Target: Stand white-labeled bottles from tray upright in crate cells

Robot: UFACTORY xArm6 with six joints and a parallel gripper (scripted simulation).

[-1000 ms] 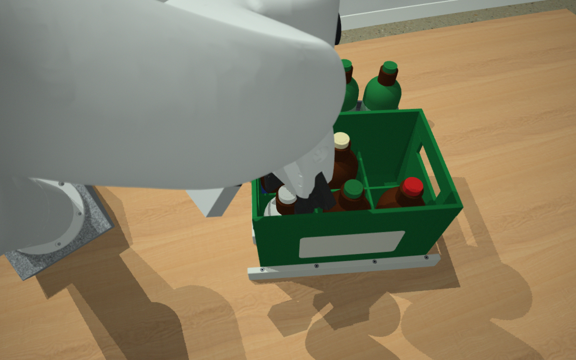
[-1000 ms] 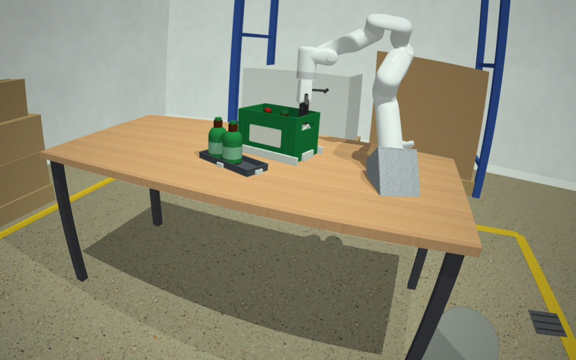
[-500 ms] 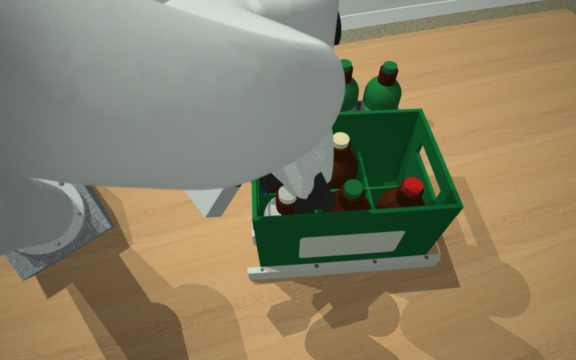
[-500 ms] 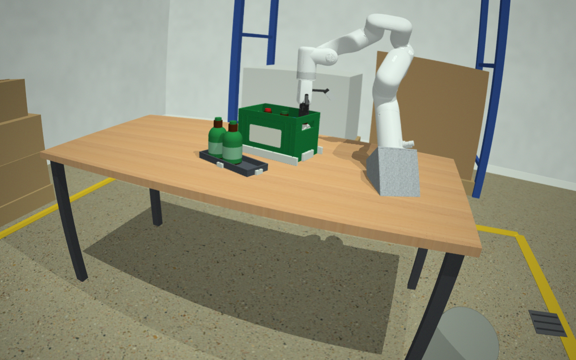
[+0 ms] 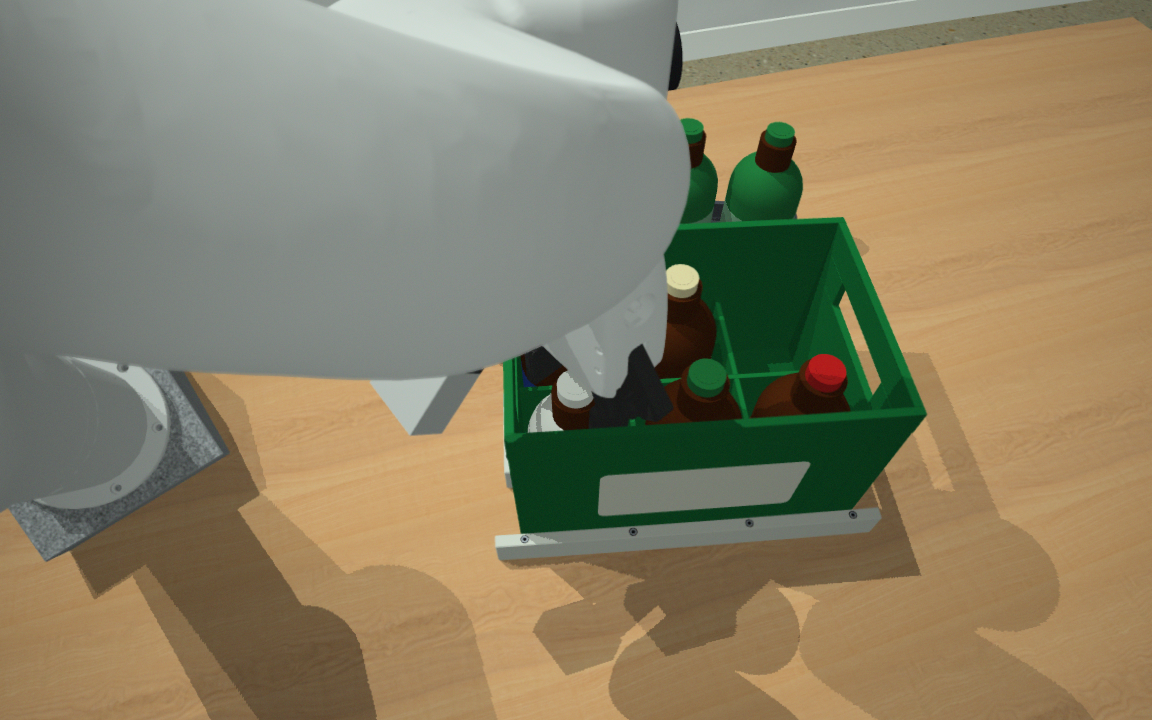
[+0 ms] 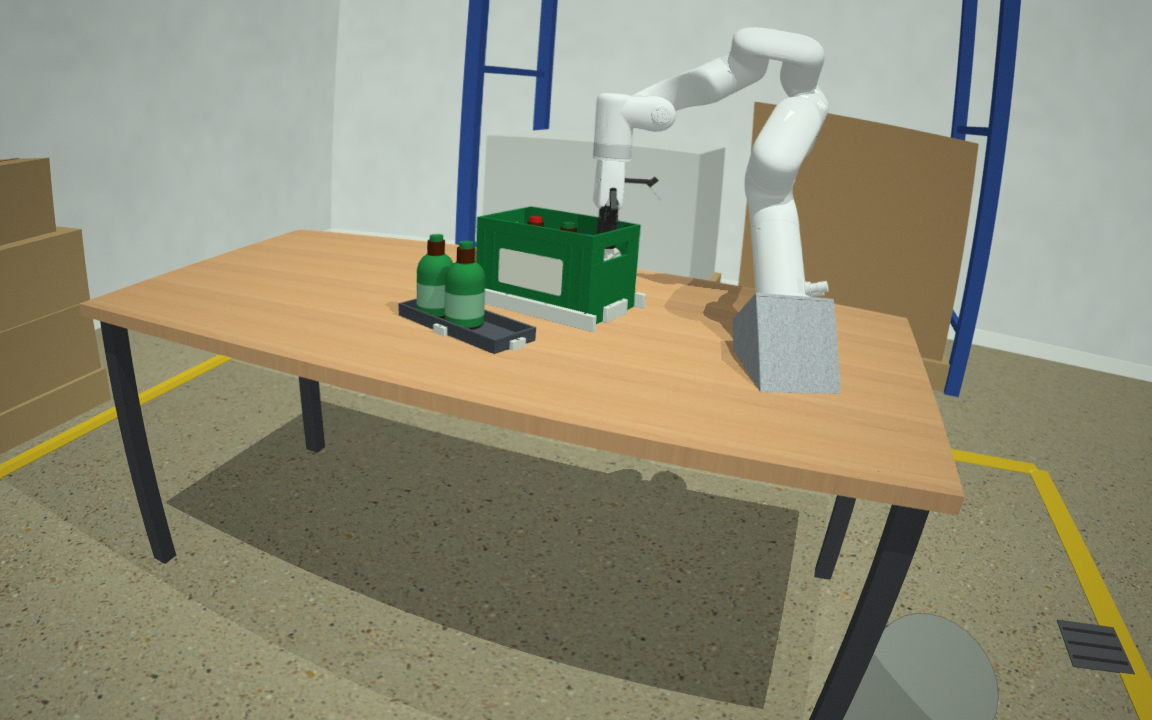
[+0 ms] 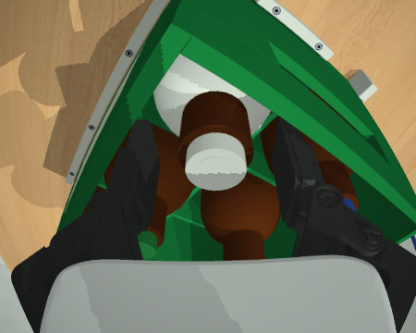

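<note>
Now: hand 7 cm above the white-labeled bottle. Also, from my hand: green bottle: 26 cm to the left, 16 cm ahead, 7 cm below; then green crate: 9 cm ahead, 8 cm below, 3 cm to the left; then brown bottle: 9 cm to the left, 7 cm below, 1 cm ahead.
</note>
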